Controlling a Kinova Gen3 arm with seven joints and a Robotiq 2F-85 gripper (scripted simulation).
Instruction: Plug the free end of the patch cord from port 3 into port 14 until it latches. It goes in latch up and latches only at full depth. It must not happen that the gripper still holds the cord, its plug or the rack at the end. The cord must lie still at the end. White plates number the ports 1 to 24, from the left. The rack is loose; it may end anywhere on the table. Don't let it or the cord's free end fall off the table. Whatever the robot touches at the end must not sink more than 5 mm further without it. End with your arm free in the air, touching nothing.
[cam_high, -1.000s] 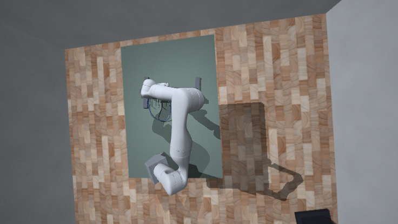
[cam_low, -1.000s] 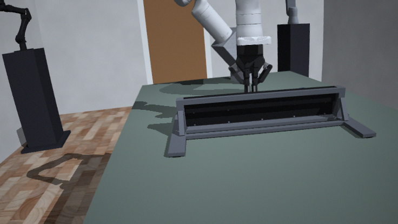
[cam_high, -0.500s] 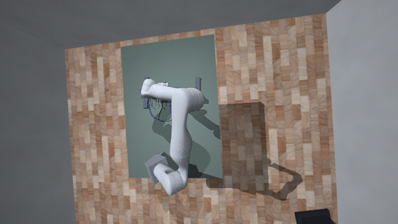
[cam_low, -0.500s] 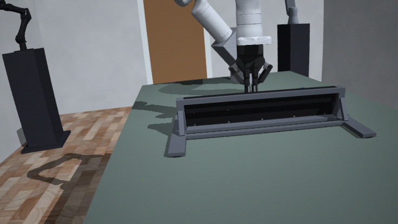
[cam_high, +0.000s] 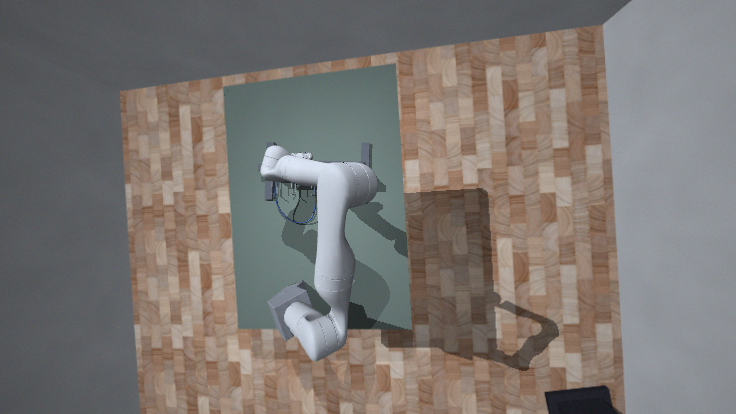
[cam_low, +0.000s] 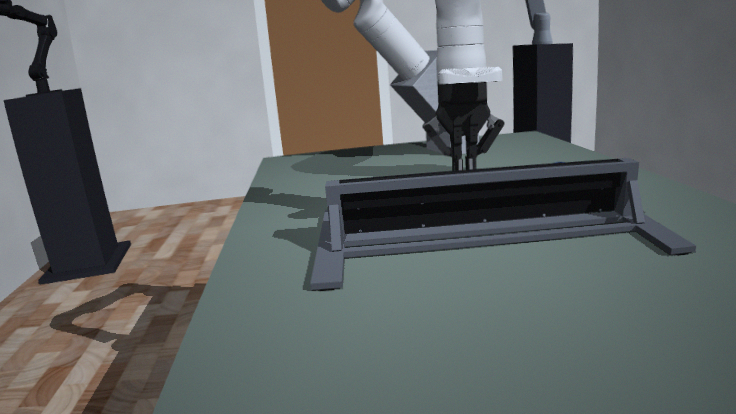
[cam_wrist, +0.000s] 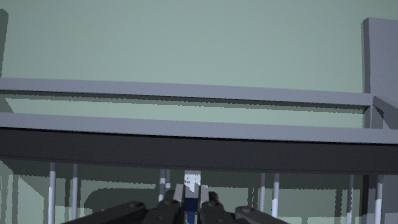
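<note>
My hand is 1 cm short of the plug and 1 cm above it.
</note>
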